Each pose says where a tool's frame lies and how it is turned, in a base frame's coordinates. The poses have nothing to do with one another.
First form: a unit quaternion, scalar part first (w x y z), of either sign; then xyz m.
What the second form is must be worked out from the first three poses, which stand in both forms.
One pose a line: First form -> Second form
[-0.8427, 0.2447, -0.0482, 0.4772, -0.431, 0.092, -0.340] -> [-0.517, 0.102, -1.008, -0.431, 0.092, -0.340]
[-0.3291, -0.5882, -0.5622, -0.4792, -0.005, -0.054, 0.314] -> [1.539, 1.471, 1.254, -0.005, -0.054, 0.314]
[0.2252, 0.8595, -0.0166, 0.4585, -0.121, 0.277, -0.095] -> [2.371, -0.046, 1.265, -0.121, 0.277, -0.095]
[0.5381, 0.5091, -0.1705, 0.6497, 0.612, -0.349, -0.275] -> [1.211, -0.406, 1.546, 0.612, -0.349, -0.275]
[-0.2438, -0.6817, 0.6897, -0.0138, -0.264, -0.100, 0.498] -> [1.862, -1.884, 0.038, -0.264, -0.100, 0.498]
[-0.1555, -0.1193, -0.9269, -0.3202, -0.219, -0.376, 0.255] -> [0.342, 2.655, 0.917, -0.219, -0.376, 0.255]
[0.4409, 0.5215, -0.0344, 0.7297, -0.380, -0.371, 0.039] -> [1.295, -0.085, 1.812, -0.380, -0.371, 0.039]
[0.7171, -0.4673, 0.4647, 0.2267, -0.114, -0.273, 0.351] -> [-1.034, 1.028, 0.502, -0.114, -0.273, 0.351]
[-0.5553, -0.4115, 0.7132, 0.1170, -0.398, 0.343, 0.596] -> [0.972, -1.684, -0.276, -0.398, 0.343, 0.596]
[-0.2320, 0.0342, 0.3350, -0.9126, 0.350, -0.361, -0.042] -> [-0.094, -0.921, 2.508, 0.350, -0.361, -0.042]
